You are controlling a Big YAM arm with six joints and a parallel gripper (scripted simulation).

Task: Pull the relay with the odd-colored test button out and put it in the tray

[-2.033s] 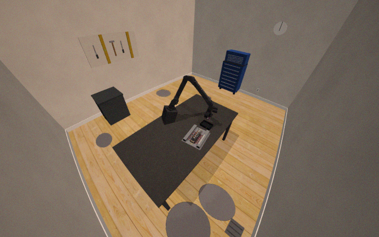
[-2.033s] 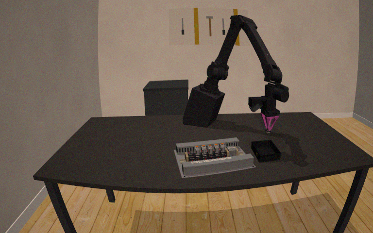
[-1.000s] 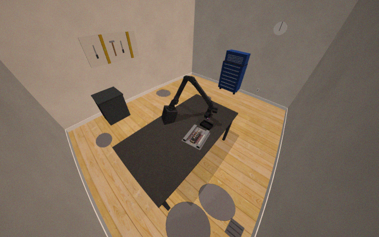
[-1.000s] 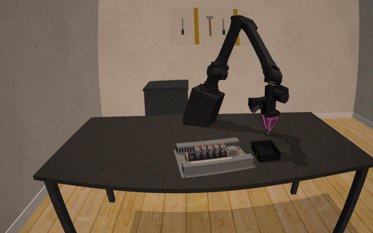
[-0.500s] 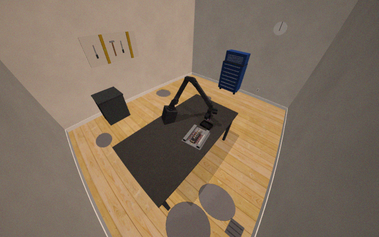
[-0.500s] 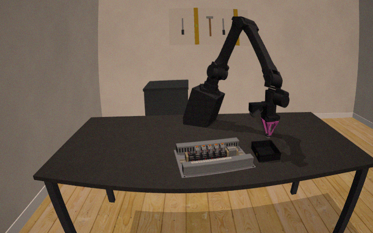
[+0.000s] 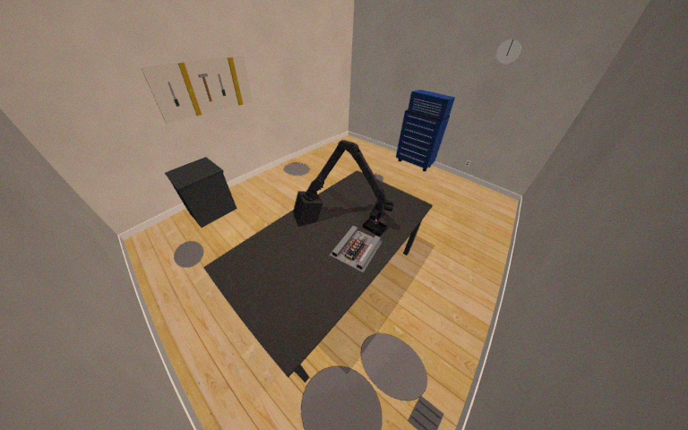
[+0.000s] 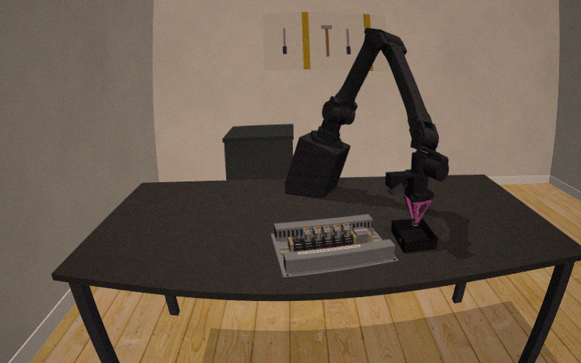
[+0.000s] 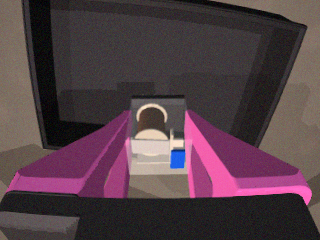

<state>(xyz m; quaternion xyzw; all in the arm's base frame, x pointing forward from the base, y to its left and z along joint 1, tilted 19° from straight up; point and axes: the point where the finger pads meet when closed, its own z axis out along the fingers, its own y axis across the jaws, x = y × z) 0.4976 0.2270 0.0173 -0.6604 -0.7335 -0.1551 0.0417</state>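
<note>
The black tray lies 60 mm below my hand. Round my hand: relay (right at my hand).
</note>
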